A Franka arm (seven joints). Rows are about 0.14 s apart.
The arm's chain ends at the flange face. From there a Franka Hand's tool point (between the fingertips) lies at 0.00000 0.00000 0.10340 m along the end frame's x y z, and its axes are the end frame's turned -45 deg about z.
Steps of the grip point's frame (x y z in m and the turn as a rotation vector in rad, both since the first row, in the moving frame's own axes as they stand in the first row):
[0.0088 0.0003 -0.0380 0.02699 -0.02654 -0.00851]
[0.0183 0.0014 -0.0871 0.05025 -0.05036 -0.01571]
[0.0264 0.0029 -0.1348 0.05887 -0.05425 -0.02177]
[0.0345 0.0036 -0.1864 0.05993 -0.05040 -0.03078]
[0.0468 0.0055 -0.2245 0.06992 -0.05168 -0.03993]
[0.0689 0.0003 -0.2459 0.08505 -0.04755 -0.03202]
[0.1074 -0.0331 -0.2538 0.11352 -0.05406 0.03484]
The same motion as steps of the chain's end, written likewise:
[0.0103 -0.0060 -0.0379 0.00032 -0.03785 -0.00851]
[0.0213 -0.0120 -0.0868 -0.00008 -0.07114 -0.01571]
[0.0290 -0.0164 -0.1345 0.00327 -0.07999 -0.02177]
[0.0350 -0.0213 -0.1861 0.00674 -0.07802 -0.03078]
[0.0459 -0.0280 -0.2241 0.01290 -0.08598 -0.03993]
[0.0587 -0.0459 -0.2454 0.02652 -0.09376 -0.03202]
[0.0647 -0.0948 -0.2530 0.04204 -0.11850 0.03484]

